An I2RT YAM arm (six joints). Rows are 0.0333 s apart.
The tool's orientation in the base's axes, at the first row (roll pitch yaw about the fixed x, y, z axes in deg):
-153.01 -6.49 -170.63
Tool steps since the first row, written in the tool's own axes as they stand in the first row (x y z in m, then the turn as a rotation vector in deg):
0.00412 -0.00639 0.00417 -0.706 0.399 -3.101
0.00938 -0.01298 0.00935 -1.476 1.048 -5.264
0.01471 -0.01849 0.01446 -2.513 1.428 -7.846
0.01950 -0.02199 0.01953 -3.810 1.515 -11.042
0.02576 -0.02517 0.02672 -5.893 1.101 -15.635
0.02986 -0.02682 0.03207 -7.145 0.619 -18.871
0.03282 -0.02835 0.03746 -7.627 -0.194 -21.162
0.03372 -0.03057 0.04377 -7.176 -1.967 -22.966
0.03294 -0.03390 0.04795 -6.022 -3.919 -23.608
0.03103 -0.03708 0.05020 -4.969 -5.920 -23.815
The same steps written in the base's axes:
-0.00289 -0.00817 -0.00034 0.693 1.901 2.486
-0.00689 -0.01716 -0.00137 1.376 3.595 4.021
-0.01117 -0.02519 -0.00280 2.384 5.292 6.019
-0.01531 -0.03137 -0.00517 3.720 7.061 8.663
-0.02101 -0.03849 -0.00940 5.960 9.170 12.680
-0.02484 -0.04307 -0.01293 7.364 10.454 15.621
-0.02758 -0.04739 -0.01667 8.054 10.888 17.962
-0.02819 -0.05239 -0.02116 8.005 10.108 20.409
-0.02688 -0.05711 -0.02344 7.272 8.520 21.988
-0.02444 -0.06061 -0.02422 6.637 6.703 23.193

